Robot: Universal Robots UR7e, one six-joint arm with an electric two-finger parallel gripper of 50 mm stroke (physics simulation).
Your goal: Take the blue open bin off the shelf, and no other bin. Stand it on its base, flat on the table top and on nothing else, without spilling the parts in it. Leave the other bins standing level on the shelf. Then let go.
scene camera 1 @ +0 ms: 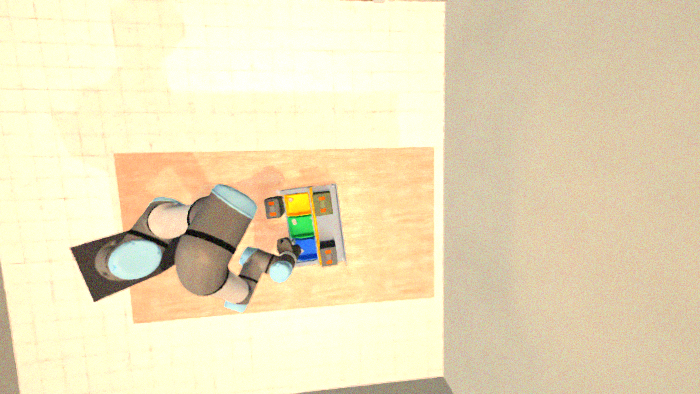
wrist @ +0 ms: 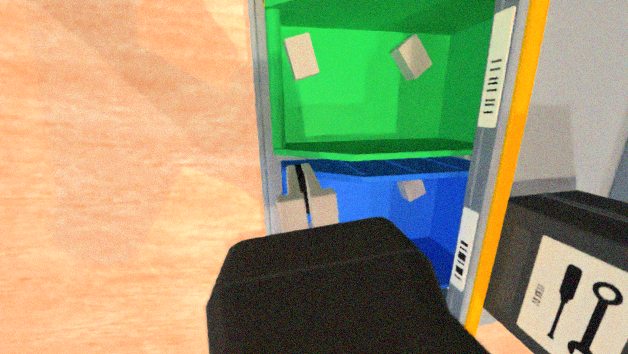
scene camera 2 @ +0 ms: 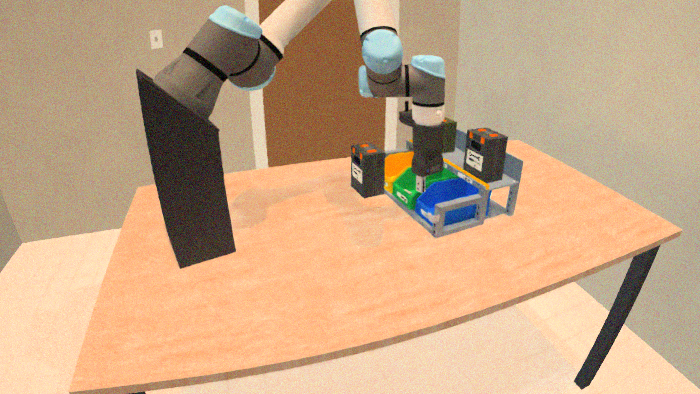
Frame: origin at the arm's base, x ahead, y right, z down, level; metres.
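Seen in the pictures: gripper, fingertip midpoint: (scene camera 1: pixel 293 241) (wrist: pixel 299 179) (scene camera 2: pixel 420 190); arm's base, origin of the base link: (scene camera 2: pixel 180 99).
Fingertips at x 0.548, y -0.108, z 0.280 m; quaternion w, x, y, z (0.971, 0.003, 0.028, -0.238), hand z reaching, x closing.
Note:
Pixels of each thing's middle, then the offset from my fingertips to it. Level surfaces: height alone.
- blue open bin, body centre: (wrist: pixel 381 218) (scene camera 2: pixel 453 201) (scene camera 1: pixel 310 247) dx +0.088, dy +0.018, dz +0.023 m
- green bin, body centre: (wrist: pixel 382 83) (scene camera 2: pixel 428 184) (scene camera 1: pixel 306 225) dx +0.040, dy -0.086, dz +0.023 m
- beige block, body centre: (wrist: pixel 409 183) dx +0.120, dy -0.019, dz +0.050 m
- yellow bin, body centre: (scene camera 2: pixel 407 170) (scene camera 1: pixel 303 203) dx -0.001, dy -0.190, dz +0.023 m
- table, its level: dz +0.066 m
- olive box, body centre: (scene camera 2: pixel 436 133) (scene camera 1: pixel 322 203) dx +0.089, dy -0.226, dz -0.084 m
- orange-yellow rail, body centre: (wrist: pixel 520 71) (scene camera 1: pixel 316 226) dx +0.087, dy -0.104, dz -0.041 m
The blue open bin (scene camera 1: pixel 308 250) (scene camera 2: pixel 457 190) (wrist: pixel 370 200) stands upright in the near end of the grey shelf (scene camera 2: pixel 460 202) (wrist: pixel 260 100), beside the green bin (scene camera 1: pixel 301 227) (scene camera 2: pixel 402 190) (wrist: pixel 350 85). A beige block (wrist: pixel 412 190) lies in the blue bin. My gripper (scene camera 2: pixel 421 189) (wrist: pixel 299 179) is shut, its fingers together with no bin wall seen between them. It points down at the blue bin's front corner nearest the green bin, about rim height; contact cannot be told. The black gripper body hides part of the bin in the wrist view. The yellow bin (scene camera 1: pixel 299 204) (scene camera 2: pixel 396 166) stands beyond the green one.
A black box (scene camera 1: pixel 274 207) (scene camera 2: pixel 369 172) stands on the table (scene camera 2: pixel 300 275) before the yellow bin. Another black box (scene camera 1: pixel 328 255) (scene camera 2: pixel 485 157) (wrist: pixel 502 250) and an olive box (scene camera 1: pixel 323 203) (scene camera 2: pixel 449 137) stand on the rear tier, behind an orange-yellow rail (wrist: pixel 522 100).

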